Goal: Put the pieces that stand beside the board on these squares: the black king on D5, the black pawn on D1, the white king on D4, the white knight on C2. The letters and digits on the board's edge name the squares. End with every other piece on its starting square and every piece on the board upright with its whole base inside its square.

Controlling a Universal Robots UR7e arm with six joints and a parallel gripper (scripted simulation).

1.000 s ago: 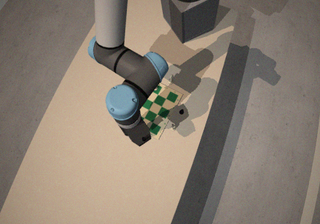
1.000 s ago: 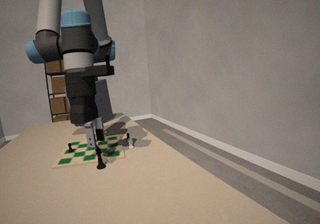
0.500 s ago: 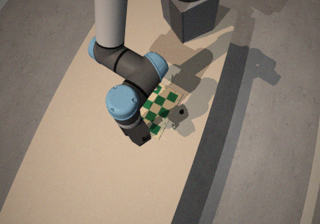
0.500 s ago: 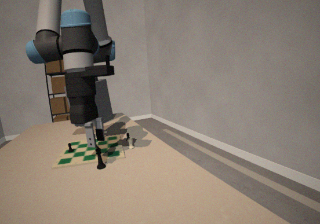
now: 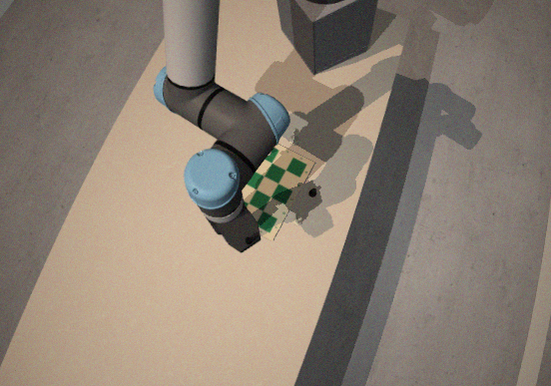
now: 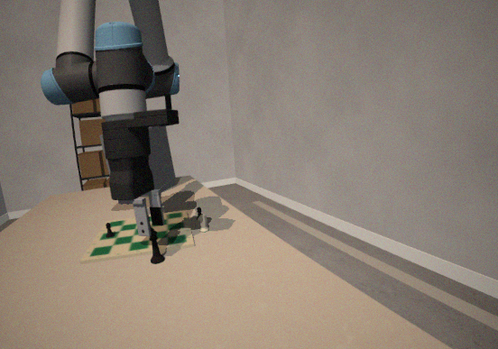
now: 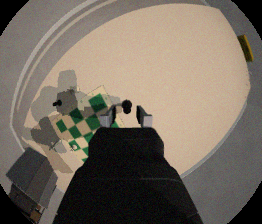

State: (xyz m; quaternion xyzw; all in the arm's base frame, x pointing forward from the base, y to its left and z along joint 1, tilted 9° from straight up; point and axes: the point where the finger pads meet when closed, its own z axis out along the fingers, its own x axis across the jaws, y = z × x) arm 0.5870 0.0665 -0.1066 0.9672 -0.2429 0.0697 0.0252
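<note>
Right now my hand is 50 mm above the black king. From my hand the other things lie so: board: 140 mm behind, 70 mm below, 40 mm to the right; small white piece: 220 mm behind, 60 mm below, 40 mm to the right; white knight: 100 mm to the left, 100 mm behind, 60 mm below.
</note>
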